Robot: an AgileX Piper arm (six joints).
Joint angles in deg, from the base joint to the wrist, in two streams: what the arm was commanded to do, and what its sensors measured. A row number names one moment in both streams.
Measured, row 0:
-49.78 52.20 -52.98 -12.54 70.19 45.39
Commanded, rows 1 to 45:
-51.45 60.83 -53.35 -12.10 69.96 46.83
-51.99 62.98 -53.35 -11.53 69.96 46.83
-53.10 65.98 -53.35 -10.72 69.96 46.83
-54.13 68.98 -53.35 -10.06 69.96 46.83
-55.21 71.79 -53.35 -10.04 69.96 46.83
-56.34 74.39 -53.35 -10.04 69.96 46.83
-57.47 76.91 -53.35 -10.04 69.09 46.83
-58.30 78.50 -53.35 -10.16 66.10 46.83
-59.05 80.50 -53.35 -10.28 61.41 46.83
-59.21 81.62 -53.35 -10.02 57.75 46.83
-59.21 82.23 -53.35 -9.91 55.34 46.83
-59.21 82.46 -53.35 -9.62 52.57 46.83
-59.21 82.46 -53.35 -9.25 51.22 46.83
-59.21 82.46 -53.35 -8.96 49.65 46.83
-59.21 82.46 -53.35 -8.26 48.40 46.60
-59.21 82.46 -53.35 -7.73 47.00 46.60
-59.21 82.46 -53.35 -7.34 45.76 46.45
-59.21 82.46 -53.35 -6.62 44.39 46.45
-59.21 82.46 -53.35 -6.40 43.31 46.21
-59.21 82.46 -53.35 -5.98 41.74 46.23
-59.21 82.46 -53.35 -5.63 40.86 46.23
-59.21 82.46 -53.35 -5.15 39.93 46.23
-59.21 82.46 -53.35 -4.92 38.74 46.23
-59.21 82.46 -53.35 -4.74 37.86 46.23
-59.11 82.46 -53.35 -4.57 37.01 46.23
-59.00 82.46 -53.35 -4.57 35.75 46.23
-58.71 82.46 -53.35 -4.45 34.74 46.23
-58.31 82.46 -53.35 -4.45 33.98 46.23
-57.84 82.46 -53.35 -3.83 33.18 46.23
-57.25 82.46 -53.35 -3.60 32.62 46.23
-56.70 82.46 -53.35 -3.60 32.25 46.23
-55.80 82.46 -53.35 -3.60 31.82 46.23
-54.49 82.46 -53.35 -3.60 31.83 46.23
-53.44 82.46 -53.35 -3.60 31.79 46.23
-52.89 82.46 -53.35 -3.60 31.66 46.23
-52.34 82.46 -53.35 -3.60 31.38 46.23
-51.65 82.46 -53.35 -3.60 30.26 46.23
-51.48 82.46 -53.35 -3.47 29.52 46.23
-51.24 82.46 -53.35 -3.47 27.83 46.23
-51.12 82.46 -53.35 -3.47 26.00 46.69
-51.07 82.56 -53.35 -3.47 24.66 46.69
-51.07 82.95 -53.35 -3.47 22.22 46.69
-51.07 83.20 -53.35 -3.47 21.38 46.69
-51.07 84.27 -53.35 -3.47 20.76 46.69
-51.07 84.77 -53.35 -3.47 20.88 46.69
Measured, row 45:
-51.30 83.04 -53.07 -3.45 23.63 46.74
